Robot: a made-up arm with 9 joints.
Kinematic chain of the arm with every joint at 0, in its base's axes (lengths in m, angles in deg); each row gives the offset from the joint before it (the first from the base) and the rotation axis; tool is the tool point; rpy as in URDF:
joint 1: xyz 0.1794 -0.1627 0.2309 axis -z
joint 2: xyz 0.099 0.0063 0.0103 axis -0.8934 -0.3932 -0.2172
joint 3: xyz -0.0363 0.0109 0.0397 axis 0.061 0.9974 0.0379
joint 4: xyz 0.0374 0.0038 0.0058 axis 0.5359 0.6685 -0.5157
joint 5: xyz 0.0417 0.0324 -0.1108 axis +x
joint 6: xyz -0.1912 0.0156 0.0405 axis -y
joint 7: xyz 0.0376 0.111 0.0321 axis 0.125 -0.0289 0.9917
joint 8: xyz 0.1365 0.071 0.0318 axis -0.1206 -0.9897 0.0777
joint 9: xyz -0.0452 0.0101 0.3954 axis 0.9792 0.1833 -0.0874
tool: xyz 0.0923 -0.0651 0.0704 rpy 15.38 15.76 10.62
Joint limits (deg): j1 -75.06..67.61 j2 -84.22..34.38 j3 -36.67..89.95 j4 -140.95..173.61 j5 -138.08..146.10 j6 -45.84..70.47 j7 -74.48..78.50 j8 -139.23..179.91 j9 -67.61..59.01
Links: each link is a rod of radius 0.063 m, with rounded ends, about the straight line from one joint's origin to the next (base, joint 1, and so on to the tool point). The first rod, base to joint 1, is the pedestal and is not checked.
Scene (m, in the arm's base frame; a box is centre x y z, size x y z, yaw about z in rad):
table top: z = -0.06
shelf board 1: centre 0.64 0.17 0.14 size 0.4 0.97 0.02 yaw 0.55
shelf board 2: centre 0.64 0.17 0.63 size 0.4 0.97 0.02 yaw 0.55
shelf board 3: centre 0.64 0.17 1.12 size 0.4 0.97 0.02 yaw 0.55
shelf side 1: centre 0.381 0.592 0.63 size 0.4 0.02 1 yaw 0.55
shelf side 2: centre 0.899 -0.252 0.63 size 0.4 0.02 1 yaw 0.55
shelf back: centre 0.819 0.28 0.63 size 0.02 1.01 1 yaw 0.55
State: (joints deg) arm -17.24 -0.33 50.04 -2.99 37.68 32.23 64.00 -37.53 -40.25
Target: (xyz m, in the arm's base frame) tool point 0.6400 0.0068 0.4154
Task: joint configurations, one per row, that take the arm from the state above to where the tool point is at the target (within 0.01 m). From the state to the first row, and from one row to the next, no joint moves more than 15 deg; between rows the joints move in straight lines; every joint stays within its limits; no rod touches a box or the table.
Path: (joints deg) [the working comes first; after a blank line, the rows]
Joints at the target: -36.42 3.08 63.09 -3.17 32.50 -17.81 68.79 16.80 -14.68
Straight joint move there: touches shelf board 2.

1: -21.43 0.76 48.32 -4.08 40.39 26.62 64.73 -25.62 -42.62
2: -25.62 1.84 46.59 -5.17 43.11 21.01 65.46 -13.71 -44.99
3: -29.82 2.93 44.87 -6.26 45.82 15.40 66.20 -1.80 -47.37
4: -34.01 4.02 43.14 -7.35 48.54 9.79 66.93 10.10 -49.74
5: -37.28 8.19 46.85 -6.07 41.11 -0.26 69.74 22.75 -36.41
6: -40.55 12.36 50.55 -4.78 33.69 -10.30 72.55 35.39 -23.08
7: -43.83 16.53 54.25 -3.49 26.27 -20.35 75.37 48.04 -9.75
8: -47.10 20.70 57.95 -2.20 18.85 -30.39 78.18 60.69 3.57
9: -43.54 14.83 59.67 -2.52 23.40 -26.20 75.05 46.06 -2.51
10: -39.98 8.96 61.38 -2.85 27.95 -22.01 71.92 31.43 -8.60
11: -36.42 3.08 63.09 -3.17 32.50 -17.81 68.79 16.80 -14.68

